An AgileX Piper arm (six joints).
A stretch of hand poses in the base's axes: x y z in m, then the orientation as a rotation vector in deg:
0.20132 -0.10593 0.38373 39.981 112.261 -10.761
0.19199 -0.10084 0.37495 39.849 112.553 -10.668
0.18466 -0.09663 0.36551 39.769 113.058 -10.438
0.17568 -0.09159 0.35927 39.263 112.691 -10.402
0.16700 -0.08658 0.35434 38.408 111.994 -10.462
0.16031 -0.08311 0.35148 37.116 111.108 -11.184
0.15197 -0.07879 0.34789 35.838 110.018 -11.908
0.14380 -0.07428 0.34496 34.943 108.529 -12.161
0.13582 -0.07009 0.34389 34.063 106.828 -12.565
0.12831 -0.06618 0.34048 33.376 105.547 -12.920
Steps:
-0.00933 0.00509 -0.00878 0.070 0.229 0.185
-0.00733 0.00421 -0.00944 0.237 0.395 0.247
-0.00898 0.00504 -0.00624 -0.307 -0.413 0.295
-0.00868 0.00501 -0.00493 -0.618 -0.733 0.436
-0.00669 0.00347 -0.00286 -1.312 -0.768 0.422
-0.00834 0.00432 -0.00359 -1.360 -0.948 0.378
-0.00817 0.00451 -0.00293 -0.961 -1.411 0.259
-0.00798 0.00419 -0.00107 -1.106 -1.565 0.145
-0.00751 0.00391 -0.00341 -0.882 -1.164 0.101

